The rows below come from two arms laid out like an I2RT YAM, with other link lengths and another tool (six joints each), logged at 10 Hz.
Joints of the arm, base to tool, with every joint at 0 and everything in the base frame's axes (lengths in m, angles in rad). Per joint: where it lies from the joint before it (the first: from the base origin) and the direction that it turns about. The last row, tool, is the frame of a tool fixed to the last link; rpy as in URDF.
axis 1: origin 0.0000 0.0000 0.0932 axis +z
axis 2: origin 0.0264 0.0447 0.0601 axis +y
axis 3: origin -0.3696 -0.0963 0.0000 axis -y
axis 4: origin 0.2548 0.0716 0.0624 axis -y
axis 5: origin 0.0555 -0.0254 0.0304 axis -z
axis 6: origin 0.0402 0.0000 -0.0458 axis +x
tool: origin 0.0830 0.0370 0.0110 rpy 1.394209 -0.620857 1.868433
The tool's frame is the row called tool.
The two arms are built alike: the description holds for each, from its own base.
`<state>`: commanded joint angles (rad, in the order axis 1, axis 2, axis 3, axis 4, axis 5, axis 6); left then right.
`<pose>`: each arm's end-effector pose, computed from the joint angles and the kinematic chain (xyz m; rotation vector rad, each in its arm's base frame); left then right.
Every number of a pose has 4 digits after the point. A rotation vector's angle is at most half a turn.
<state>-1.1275 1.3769 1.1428 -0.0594 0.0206 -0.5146 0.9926 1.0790 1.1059 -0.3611 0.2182 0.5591</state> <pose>0.1908 -0.3326 0.4426 1.8156 0.4445 0.6001 0.1593 0.2311 0.5017 -1.7126 -1.2851 -1.8760</pose>
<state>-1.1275 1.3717 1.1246 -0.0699 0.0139 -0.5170 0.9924 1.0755 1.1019 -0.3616 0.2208 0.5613</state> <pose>0.1898 -0.3287 0.4350 1.8387 0.4533 0.6026 0.1591 0.2299 0.5008 -1.7166 -1.2823 -1.8766</pose>
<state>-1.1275 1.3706 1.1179 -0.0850 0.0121 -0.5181 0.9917 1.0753 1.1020 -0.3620 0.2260 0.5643</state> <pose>0.1891 -0.3267 0.4301 1.8595 0.4572 0.6017 0.1598 0.2293 0.5009 -1.7228 -1.2767 -1.8799</pose>
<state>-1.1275 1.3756 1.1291 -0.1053 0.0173 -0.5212 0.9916 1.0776 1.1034 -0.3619 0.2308 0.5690</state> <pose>0.1888 -0.3277 0.4296 1.8741 0.4579 0.5933 0.1609 0.2295 0.5011 -1.7293 -1.2701 -1.8815</pose>
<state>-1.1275 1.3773 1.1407 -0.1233 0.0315 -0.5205 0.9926 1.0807 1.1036 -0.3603 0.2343 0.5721</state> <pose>0.1874 -0.3288 0.4309 1.8837 0.4484 0.5793 0.1617 0.2303 0.5007 -1.7335 -1.2669 -1.8816</pose>
